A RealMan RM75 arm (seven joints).
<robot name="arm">
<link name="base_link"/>
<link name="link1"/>
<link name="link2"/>
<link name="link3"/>
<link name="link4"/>
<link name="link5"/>
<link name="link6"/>
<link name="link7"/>
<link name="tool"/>
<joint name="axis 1" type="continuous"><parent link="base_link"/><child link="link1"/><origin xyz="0.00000 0.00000 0.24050" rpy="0.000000 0.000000 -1.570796"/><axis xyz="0 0 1"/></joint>
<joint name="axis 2" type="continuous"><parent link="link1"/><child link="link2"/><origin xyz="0.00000 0.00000 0.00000" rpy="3.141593 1.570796 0.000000"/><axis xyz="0 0 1"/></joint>
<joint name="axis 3" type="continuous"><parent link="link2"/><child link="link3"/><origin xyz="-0.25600 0.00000 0.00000" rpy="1.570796 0.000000 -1.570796"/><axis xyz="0 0 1"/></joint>
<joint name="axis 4" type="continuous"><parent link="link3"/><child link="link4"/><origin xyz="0.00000 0.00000 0.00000" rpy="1.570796 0.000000 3.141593"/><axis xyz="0 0 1"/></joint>
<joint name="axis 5" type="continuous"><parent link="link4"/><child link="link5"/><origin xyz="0.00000 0.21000 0.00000" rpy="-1.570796 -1.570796 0.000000"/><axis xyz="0 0 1"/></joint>
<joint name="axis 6" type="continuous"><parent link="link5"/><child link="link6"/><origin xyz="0.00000 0.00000 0.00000" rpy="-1.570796 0.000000 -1.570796"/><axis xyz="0 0 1"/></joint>
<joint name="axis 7" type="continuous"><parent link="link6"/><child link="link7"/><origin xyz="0.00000 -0.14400 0.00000" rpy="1.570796 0.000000 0.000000"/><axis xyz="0 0 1"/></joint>
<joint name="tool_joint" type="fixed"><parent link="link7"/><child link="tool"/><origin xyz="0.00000 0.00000 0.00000"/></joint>
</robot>
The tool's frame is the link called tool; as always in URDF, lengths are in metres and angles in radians. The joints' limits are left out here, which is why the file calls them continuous.
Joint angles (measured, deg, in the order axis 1, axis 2, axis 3, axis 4, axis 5, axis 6, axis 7), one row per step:
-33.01, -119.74, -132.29, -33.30, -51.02, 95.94, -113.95
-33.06, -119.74, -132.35, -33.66, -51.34, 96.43, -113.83
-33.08, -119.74, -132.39, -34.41, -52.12, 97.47, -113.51
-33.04, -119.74, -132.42, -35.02, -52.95, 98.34, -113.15
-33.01, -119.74, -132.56, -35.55, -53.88, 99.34, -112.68
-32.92, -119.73, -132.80, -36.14, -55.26, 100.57, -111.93
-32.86, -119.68, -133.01, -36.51, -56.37, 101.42, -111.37
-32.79, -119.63, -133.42, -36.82, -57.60, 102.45, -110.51
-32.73, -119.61, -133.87, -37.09, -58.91, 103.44, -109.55
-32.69, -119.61, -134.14, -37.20, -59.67, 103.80, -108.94
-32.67, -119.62, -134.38, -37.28, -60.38, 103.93, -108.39
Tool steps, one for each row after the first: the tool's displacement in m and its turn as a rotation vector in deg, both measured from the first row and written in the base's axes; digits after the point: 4 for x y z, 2 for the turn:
0.0018, 0.0007, 0.0014, 0.09, -0.44, -0.43
0.0055, 0.0017, 0.0042, 0.28, -1.42, -1.36
0.0086, 0.0023, 0.0066, 0.55, -2.40, -2.17
0.0120, 0.0028, 0.0092, 0.83, -3.61, -3.03
0.0163, 0.0033, 0.0126, 1.38, -5.35, -4.14
0.0193, 0.0039, 0.0154, 1.91, -6.68, -4.92
0.0225, 0.0043, 0.0187, 2.59, -8.31, -5.91
0.0259, 0.0048, 0.0219, 3.41, -10.05, -6.98
0.0275, 0.0053, 0.0236, 4.06, -10.96, -7.56
0.0290, 0.0063, 0.0249, 4.81, -11.71, -8.03

